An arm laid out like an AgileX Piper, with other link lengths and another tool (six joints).
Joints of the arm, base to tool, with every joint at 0 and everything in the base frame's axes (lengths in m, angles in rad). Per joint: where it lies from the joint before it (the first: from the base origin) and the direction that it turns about. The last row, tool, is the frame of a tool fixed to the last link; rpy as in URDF.
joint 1: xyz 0.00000 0.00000 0.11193 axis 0 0 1
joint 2: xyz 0.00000 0.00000 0.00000 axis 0 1 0
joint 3: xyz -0.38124 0.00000 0.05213 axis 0 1 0
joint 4: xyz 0.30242 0.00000 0.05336 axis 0.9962 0 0.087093
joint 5: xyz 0.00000 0.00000 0.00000 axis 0 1 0
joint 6: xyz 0.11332 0.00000 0.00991 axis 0.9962 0 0.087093
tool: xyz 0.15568 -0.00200 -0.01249 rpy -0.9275 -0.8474 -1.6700
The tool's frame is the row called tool.
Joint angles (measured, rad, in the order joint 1, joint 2, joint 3, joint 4, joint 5, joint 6), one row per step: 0.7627 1.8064 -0.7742 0.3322 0.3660 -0.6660; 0.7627 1.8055 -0.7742 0.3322 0.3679 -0.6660; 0.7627 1.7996 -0.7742 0.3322 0.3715 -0.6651; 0.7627 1.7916 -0.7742 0.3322 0.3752 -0.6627; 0.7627 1.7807 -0.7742 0.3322 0.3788 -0.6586; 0.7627 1.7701 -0.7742 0.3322 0.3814 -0.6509; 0.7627 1.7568 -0.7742 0.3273 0.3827 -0.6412; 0.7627 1.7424 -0.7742 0.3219 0.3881 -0.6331; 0.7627 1.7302 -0.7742 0.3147 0.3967 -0.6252; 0.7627 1.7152 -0.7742 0.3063 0.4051 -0.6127; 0.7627 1.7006 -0.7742 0.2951 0.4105 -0.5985; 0.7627 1.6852 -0.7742 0.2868 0.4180 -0.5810
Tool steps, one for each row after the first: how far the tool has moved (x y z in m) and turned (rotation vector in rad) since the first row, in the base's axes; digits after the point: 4 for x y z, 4 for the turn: -0.0004 -0.0001 0.0003 -0.0003 0.0010 0.0004; -0.0007 0.0000 0.0024 0.0023 0.0001 0.0002; -0.0008 0.0003 0.0054 0.0064 -0.0018 -0.0014; -0.0008 0.0009 0.0095 0.0127 -0.0055 -0.0046; -0.0006 0.0016 0.0135 0.0198 -0.0087 -0.0114; 0.0004 0.0022 0.0186 0.0275 -0.0164 -0.0164; 0.0005 0.0022 0.0239 0.0335 -0.0221 -0.0187; -0.0002 0.0015 0.0281 0.0356 -0.0244 -0.0189; -0.0007 0.0009 0.0334 0.0398 -0.0281 -0.0226; -0.0004 0.0003 0.0387 0.0440 -0.0349 -0.0264; -0.0009 -0.0003 0.0441 0.0495 -0.0382 -0.0352
